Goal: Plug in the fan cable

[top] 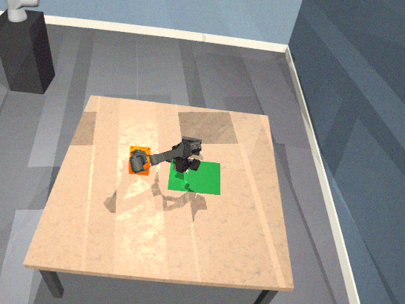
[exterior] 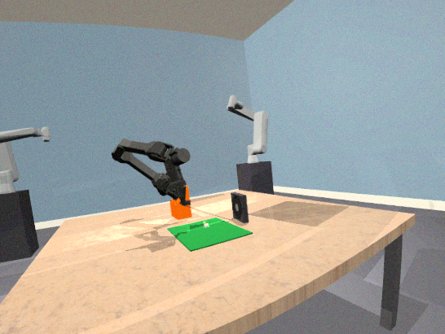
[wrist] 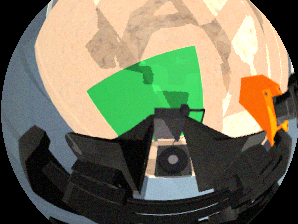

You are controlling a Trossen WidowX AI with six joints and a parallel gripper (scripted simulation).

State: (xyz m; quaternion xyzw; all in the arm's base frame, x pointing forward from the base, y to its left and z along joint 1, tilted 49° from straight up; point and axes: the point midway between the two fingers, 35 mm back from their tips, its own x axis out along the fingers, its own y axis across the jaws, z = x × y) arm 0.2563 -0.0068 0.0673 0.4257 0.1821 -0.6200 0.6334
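Now: gripper tip 130 mm above the green board, 70 mm short of it and 50 mm to the right of it. Also, from my gripper tip: black fan 230 mm to the left, 50 mm below, 30 mm ahead; then dark cable plug 10 mm to the left.
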